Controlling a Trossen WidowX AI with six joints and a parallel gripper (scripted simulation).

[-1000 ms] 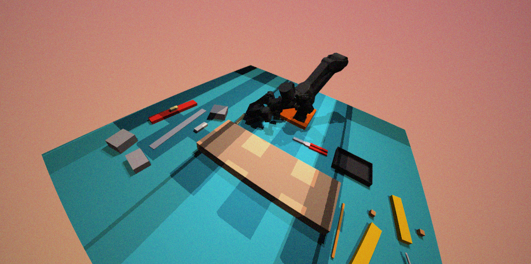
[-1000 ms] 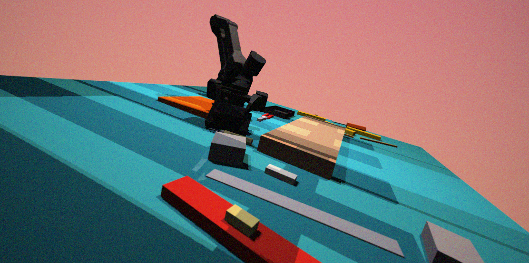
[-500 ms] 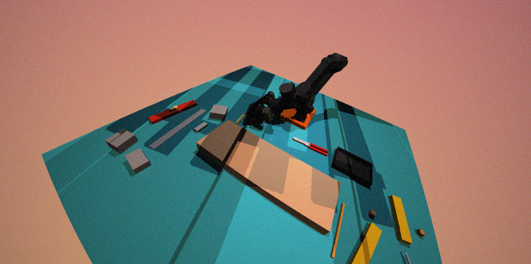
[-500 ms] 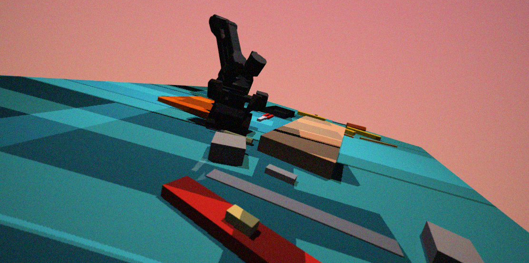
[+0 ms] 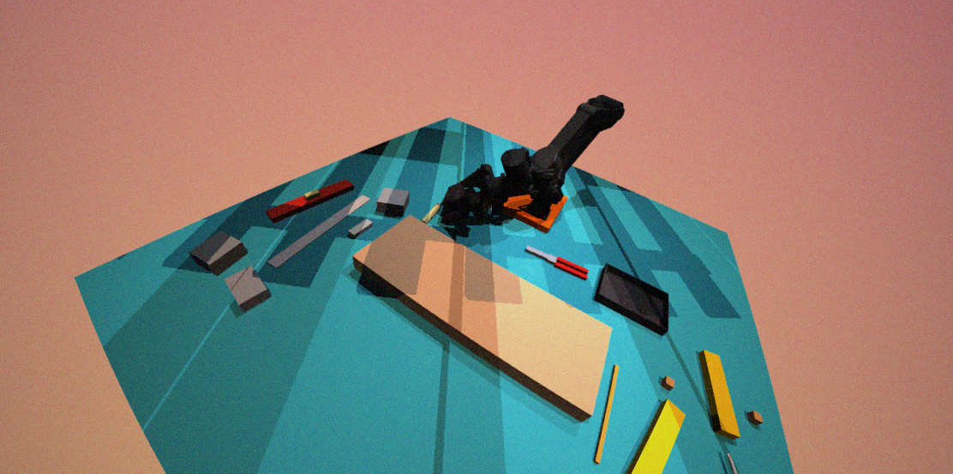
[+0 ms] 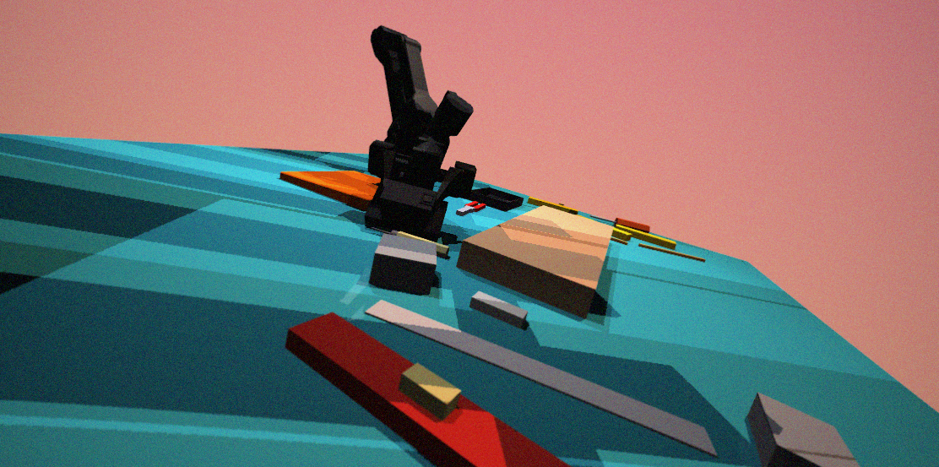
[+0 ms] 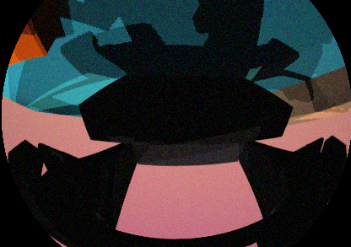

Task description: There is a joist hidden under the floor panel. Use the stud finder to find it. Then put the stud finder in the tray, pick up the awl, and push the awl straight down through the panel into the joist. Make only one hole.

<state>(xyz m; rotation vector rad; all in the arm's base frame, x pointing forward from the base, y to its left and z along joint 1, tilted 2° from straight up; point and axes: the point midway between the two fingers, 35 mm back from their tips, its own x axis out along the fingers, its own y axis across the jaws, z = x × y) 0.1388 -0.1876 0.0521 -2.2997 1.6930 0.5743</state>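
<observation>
The stud finder lies 10 mm ahead of my gripper tip, 10 mm to the left of it and 10 mm below it. Also, from my gripper tip: white block 200 mm ahead, 140 mm to the right, 60 mm below; then green light 30 mm ahead; then awl 20 mm ahead, 40 mm to the right, 60 mm below.
</observation>
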